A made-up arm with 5 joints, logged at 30 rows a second.
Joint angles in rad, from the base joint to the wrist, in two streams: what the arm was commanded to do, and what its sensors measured. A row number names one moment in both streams.
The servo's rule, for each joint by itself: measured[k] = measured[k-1] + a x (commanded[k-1-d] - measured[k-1]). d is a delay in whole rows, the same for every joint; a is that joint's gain. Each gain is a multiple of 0.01, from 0.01 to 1. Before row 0 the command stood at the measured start. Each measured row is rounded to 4 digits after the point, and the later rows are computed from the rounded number. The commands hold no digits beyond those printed.
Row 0, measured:
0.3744 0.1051 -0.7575 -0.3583 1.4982
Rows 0 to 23, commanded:
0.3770 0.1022 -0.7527 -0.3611 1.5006
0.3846 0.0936 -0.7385 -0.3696 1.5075
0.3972 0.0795 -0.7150 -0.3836 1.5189
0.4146 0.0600 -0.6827 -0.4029 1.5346
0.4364 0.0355 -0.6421 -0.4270 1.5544
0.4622 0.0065 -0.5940 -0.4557 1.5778
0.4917 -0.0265 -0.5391 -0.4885 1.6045
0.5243 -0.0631 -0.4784 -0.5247 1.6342
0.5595 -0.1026 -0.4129 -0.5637 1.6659
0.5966 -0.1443 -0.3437 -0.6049 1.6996
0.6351 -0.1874 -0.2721 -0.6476 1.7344
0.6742 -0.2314 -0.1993 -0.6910 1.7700
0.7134 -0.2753 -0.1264 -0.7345 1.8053
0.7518 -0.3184 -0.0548 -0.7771 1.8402
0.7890 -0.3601 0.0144 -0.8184 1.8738
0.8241 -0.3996 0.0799 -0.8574 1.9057
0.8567 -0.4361 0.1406 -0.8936 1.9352
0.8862 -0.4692 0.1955 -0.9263 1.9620
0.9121 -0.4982 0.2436 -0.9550 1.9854
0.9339 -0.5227 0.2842 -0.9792 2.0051
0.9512 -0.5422 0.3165 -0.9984 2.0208
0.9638 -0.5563 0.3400 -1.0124 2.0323
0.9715 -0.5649 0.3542 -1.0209 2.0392
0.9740 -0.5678 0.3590 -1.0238 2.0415
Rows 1 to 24, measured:
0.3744 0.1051 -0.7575 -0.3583 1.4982
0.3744 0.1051 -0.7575 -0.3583 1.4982
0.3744 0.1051 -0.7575 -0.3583 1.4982
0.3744 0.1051 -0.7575 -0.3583 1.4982
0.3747 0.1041 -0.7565 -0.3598 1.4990
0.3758 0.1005 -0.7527 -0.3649 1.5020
0.3782 0.0934 -0.7448 -0.3746 1.5079
0.3822 0.0820 -0.7318 -0.3893 1.5172
0.3882 0.0662 -0.7130 -0.4089 1.5302
0.3963 0.0459 -0.6880 -0.4332 1.5469
0.4068 0.0213 -0.6567 -0.4620 1.5671
0.4197 -0.0074 -0.6193 -0.4946 1.5906
0.4351 -0.0398 -0.5760 -0.5305 1.6170
0.4529 -0.0753 -0.5272 -0.5692 1.6459
0.4729 -0.1134 -0.4736 -0.6100 1.6769
0.4950 -0.1535 -0.4160 -0.6521 1.7095
0.5190 -0.1949 -0.3552 -0.6949 1.7430
0.5446 -0.2369 -0.2921 -0.7376 1.7770
0.5715 -0.2788 -0.2277 -0.7796 1.8109
0.5993 -0.3199 -0.1631 -0.8201 1.8441
0.6276 -0.3594 -0.0993 -0.8583 1.8760
0.6560 -0.3967 -0.0374 -0.8937 1.9061
0.6842 -0.4312 0.0216 -0.9256 1.9339
0.7117 -0.4623 0.0767 -0.9535 1.9588
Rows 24 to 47, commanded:
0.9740 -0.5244 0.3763 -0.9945 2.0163
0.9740 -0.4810 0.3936 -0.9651 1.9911
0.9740 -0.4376 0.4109 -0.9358 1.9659
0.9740 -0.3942 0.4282 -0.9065 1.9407
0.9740 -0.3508 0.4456 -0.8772 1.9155
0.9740 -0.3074 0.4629 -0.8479 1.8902
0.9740 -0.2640 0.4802 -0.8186 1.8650
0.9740 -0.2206 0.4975 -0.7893 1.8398
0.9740 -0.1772 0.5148 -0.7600 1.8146
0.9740 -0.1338 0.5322 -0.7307 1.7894
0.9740 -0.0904 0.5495 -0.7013 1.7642
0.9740 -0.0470 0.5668 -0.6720 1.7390
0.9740 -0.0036 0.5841 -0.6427 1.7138
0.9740 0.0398 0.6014 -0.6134 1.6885
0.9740 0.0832 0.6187 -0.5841 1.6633
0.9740 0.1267 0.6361 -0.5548 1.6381
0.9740 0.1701 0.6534 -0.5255 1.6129
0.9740 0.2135 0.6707 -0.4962 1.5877
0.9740 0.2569 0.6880 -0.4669 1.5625
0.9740 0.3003 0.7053 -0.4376 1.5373
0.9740 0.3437 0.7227 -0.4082 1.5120
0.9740 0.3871 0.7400 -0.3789 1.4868
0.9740 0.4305 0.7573 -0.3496 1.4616
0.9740 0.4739 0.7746 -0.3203 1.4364
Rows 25 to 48, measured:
0.7380 -0.4895 0.1271 -0.9768 1.9805
0.7628 -0.5122 0.1718 -0.9953 1.9986
0.7858 -0.5301 0.2101 -1.0086 2.0128
0.8065 -0.5429 0.2414 -1.0165 2.0228
0.8249 -0.5366 0.2697 -1.0051 2.0205
0.8413 -0.5177 0.2957 -0.9843 2.0102
0.8559 -0.4905 0.3199 -0.9591 1.9947
0.8689 -0.4578 0.3426 -0.9317 1.9758
0.8805 -0.4214 0.3642 -0.9034 1.9547
0.8908 -0.3826 0.3849 -0.8745 1.9321
0.9000 -0.3423 0.4049 -0.8454 1.9086
0.9081 -0.3009 0.4243 -0.8162 1.8845
0.9153 -0.2588 0.4433 -0.7870 1.8600
0.9218 -0.2163 0.4620 -0.7577 1.8353
0.9275 -0.1735 0.4804 -0.7284 1.8104
0.9326 -0.1305 0.4985 -0.6991 1.7854
0.9372 -0.0874 0.5165 -0.6698 1.7603
0.9412 -0.0442 0.5343 -0.6405 1.7352
0.9448 -0.0009 0.5520 -0.6112 1.7100
0.9480 0.0425 0.5697 -0.5819 1.6848
0.9509 0.0859 0.5873 -0.5526 1.6596
0.9534 0.1293 0.6048 -0.5233 1.6344
0.9557 0.1727 0.6223 -0.4940 1.6092
0.9577 0.2161 0.6397 -0.4647 1.5840

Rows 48 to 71, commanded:
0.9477 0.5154 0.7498 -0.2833 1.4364
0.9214 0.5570 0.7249 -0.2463 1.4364
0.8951 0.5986 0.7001 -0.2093 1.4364
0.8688 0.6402 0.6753 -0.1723 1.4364
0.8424 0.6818 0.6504 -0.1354 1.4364
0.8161 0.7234 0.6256 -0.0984 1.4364
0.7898 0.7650 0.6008 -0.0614 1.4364
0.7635 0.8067 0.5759 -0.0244 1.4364
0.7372 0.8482 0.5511 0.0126 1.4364
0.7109 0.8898 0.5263 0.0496 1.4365
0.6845 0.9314 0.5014 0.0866 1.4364
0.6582 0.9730 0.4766 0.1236 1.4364
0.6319 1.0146 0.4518 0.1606 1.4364
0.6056 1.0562 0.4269 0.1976 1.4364
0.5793 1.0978 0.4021 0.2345 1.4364
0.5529 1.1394 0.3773 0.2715 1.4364
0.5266 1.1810 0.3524 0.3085 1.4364
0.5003 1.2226 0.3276 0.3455 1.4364
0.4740 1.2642 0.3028 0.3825 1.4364
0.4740 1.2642 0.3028 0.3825 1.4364
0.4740 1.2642 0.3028 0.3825 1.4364
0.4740 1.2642 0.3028 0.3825 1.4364
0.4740 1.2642 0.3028 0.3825 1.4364
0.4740 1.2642 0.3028 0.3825 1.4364
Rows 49 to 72, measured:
0.9595 0.2595 0.6571 -0.4353 1.5588
0.9611 0.3029 0.6745 -0.4060 1.5336
0.9625 0.3463 0.6919 -0.3767 1.5084
0.9638 0.3897 0.7093 -0.3474 1.4832
0.9620 0.4324 0.7178 -0.3141 1.4668
0.9575 0.4748 0.7193 -0.2788 1.4562
0.9506 0.5169 0.7153 -0.2427 1.4493
0.9416 0.5588 0.7069 -0.2061 1.4448
0.9307 0.6006 0.6950 -0.1693 1.4419
0.9181 0.6424 0.6804 -0.1324 1.4400
0.9040 0.6841 0.6637 -0.0955 1.4387
0.8885 0.7258 0.6453 -0.0585 1.4379
0.8719 0.7674 0.6255 -0.0215 1.4374
0.8542 0.8090 0.6047 0.0155 1.4371
0.8355 0.8506 0.5830 0.0525 1.4369
0.8160 0.8922 0.5607 0.0895 1.4367
0.7957 0.9338 0.5378 0.1265 1.4366
0.7748 0.9754 0.5145 0.1635 1.4365
0.7533 1.0170 0.4909 0.2004 1.4365
0.7313 1.0586 0.4670 0.2374 1.4365
0.7088 1.1002 0.4429 0.2744 1.4365
0.6859 1.1418 0.4187 0.3114 1.4365
0.6626 1.1834 0.3944 0.3484 1.4365
0.6419 1.2109 0.3752 0.3661 1.4365

